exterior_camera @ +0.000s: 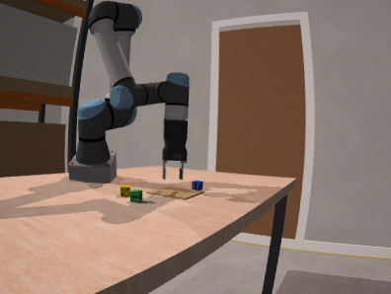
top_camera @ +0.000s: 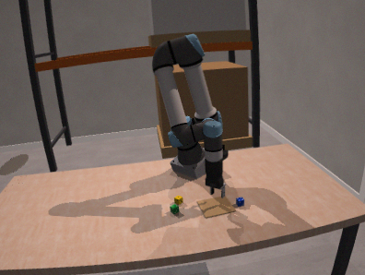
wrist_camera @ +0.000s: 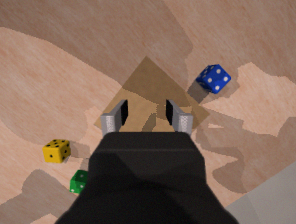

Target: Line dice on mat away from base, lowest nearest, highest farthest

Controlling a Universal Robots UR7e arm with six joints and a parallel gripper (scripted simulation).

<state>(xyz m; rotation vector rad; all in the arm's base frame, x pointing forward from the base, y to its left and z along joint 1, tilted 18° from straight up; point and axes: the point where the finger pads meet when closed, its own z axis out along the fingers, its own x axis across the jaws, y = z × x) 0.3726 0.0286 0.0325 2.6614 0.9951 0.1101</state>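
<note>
My gripper is now 90 mm to the right of the blue die, 50 mm short of it and 40 mm above it. Also, from my hand: tan mat (60 mm below, 30 mm ahead, 20 mm to the right); green die (200 mm to the right, 40 mm below); yellow die (170 mm to the right, 70 mm behind, 40 mm below).
</note>
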